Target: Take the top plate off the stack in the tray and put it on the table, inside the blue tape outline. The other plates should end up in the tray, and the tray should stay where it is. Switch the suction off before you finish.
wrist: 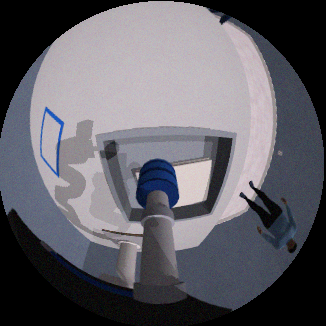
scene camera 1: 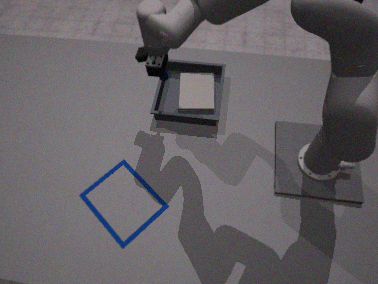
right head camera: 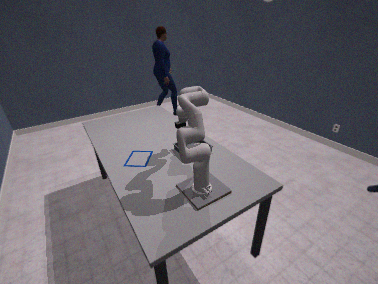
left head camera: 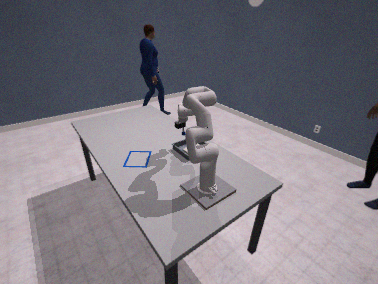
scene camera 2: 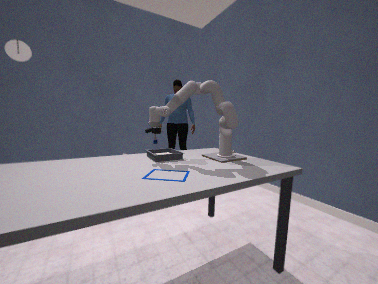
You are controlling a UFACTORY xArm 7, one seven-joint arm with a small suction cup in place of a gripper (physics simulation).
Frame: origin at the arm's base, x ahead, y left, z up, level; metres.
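Seen in the pictures: hand, tool point: [wrist: 157, 175] [scene camera 1: 164, 77] [left head camera: 183, 134] [scene camera 2: 155, 143]; arm's base, link origin: [wrist: 128, 243] [scene camera 1: 318, 162] [right head camera: 201, 188] [left head camera: 206, 187] [scene camera 2: 224, 155].
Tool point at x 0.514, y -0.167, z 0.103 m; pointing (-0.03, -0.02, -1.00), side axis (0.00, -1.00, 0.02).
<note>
Offsets run from my tool point to a thing's middle.
My suction cup [left head camera: 183, 133] [scene camera 1: 164, 76] [scene camera 2: 155, 141] [wrist: 158, 180], a small blue cup, has no plate on it. It hangs above the tray's level; in scene camera 1 it appears over the tray's left side. The dark grey tray {dx -0.077, dy -0.031, dz -0.094 m} [left head camera: 181, 151] [scene camera 1: 185, 120] [scene camera 2: 170, 158] [wrist: 170, 131] stands on the table. The stack of pale plates {dx -0.098, dy -0.047, dz -0.101 m} [scene camera 1: 196, 91] [wrist: 197, 182] lies toward the right inside it; how many plates cannot be told. The cup hides part of the stack in the wrist view. The blue tape outline [left head camera: 135, 166] [right head camera: 135, 166] [scene camera 1: 102, 220] [scene camera 2: 164, 180] is apart from the tray.
The robot's base plate [left head camera: 192, 192] [scene camera 1: 290, 150] is on the table, right of the tray in scene camera 1. Arm shadows fall on the table near the outline. A person in blue [left head camera: 148, 60] [right head camera: 161, 60] stands beyond the table; another person [scene camera 2: 177, 110] shows behind the arm.
</note>
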